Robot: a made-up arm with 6 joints.
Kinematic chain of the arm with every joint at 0, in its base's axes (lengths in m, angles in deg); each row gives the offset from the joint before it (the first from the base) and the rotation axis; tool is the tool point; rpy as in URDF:
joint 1: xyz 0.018 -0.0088 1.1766 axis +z
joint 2: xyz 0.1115 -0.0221 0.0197 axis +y
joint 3: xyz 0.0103 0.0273 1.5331 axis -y
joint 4: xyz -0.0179 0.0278 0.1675 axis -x
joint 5: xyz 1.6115 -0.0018 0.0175 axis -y
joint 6: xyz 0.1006 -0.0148 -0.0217 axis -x
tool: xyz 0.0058 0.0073 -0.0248 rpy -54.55 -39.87 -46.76
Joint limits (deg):
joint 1: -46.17..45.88
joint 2: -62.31..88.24
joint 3: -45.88..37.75
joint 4: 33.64..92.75
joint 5: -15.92..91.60
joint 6: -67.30..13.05
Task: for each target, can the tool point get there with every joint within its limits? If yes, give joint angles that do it. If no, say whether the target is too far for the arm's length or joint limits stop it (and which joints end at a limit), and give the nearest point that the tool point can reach.
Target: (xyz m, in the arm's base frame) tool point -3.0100 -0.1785 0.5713
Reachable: no: joint limits stop it (at a limit: joint 2, joint 3, joint 4, joint 5, joint 6) | nearest point -1.7680 -0.1089 3.4617 | short by 3.147 m
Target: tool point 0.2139 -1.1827 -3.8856
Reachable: no: too far | nearest point 1.0246 -1.0159 -0.4731 | short by 3.511 m
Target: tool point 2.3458 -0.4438 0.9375
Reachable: yes | joints -11.84 46.99 -8.00 76.75 25.15 -4.03
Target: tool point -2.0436 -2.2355 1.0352
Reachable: no: joint limits stop it (at a limit: joint 1, joint 2, joint 3, joint 4, joint 5, joint 6) | nearest point -1.3036 -1.2143 3.4617 | short by 2.735 m
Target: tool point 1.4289 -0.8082 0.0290
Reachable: yes | joints -33.21 69.73 -25.76 45.07 57.30 -59.07
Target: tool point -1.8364 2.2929 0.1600
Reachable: no: joint limits stop it (at a limit: joint 1, joint 2, joint 3, joint 4, joint 5) | nearest point 0.3397 0.5491 -0.0423 | short by 2.796 m
